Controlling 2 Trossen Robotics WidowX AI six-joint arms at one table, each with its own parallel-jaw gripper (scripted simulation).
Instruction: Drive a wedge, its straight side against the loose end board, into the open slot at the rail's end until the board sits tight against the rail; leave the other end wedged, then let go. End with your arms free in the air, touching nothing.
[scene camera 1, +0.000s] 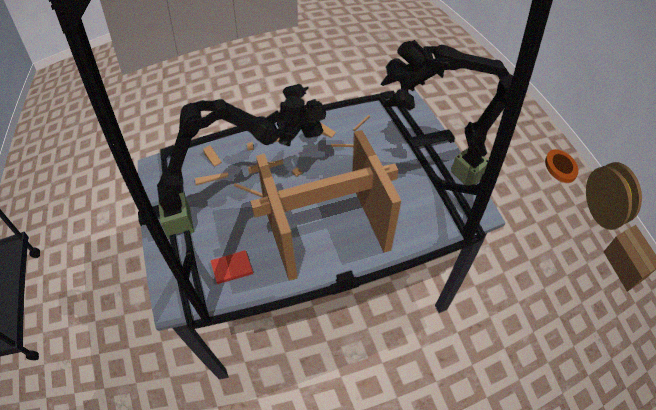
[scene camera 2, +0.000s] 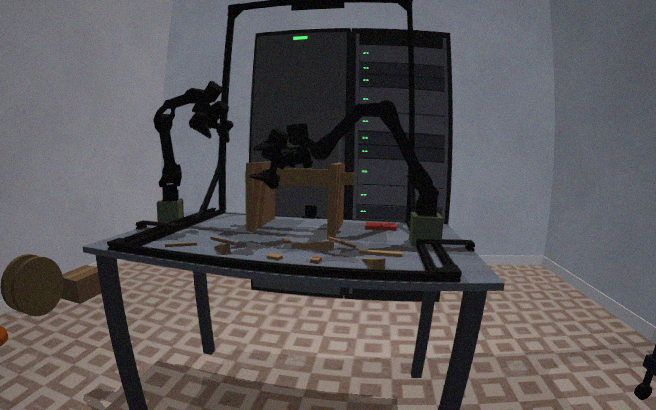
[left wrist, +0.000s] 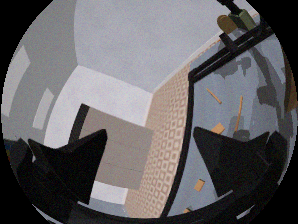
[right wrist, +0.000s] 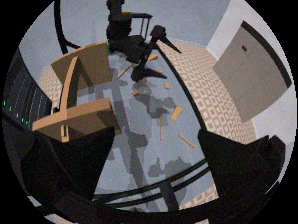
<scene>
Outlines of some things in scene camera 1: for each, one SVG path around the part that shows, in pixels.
The left gripper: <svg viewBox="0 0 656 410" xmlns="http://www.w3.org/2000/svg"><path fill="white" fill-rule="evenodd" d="M316 99L310 100L304 105L301 130L306 138L320 136L324 131L320 121L326 118L326 111L323 104L316 101ZM308 87L303 88L301 84L285 87L283 94L285 98L290 96L301 98L306 94Z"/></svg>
The right gripper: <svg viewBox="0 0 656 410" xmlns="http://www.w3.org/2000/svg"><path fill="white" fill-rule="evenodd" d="M394 58L386 65L387 76L381 82L381 85L385 86L399 81L401 89L397 90L396 93L394 92L394 98L390 98L383 106L405 107L407 110L412 110L415 108L414 97L409 94L408 90L414 91L415 86L419 84L423 86L425 80L417 74L414 66L405 64L399 58Z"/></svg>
An end board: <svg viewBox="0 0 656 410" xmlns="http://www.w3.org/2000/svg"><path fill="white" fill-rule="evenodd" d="M360 130L354 132L352 171L370 167L373 172L372 189L357 192L356 195L383 253L392 250L401 199L364 132Z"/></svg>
An end board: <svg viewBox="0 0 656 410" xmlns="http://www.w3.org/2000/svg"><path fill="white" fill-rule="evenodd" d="M258 155L256 158L260 182L261 178L264 179L262 181L263 197L268 197L271 214L267 214L288 279L294 280L297 279L291 230L265 154Z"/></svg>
A red pad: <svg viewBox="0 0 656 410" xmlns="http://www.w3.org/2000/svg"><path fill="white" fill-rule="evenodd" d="M246 250L210 260L217 284L253 274Z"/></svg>
</scene>
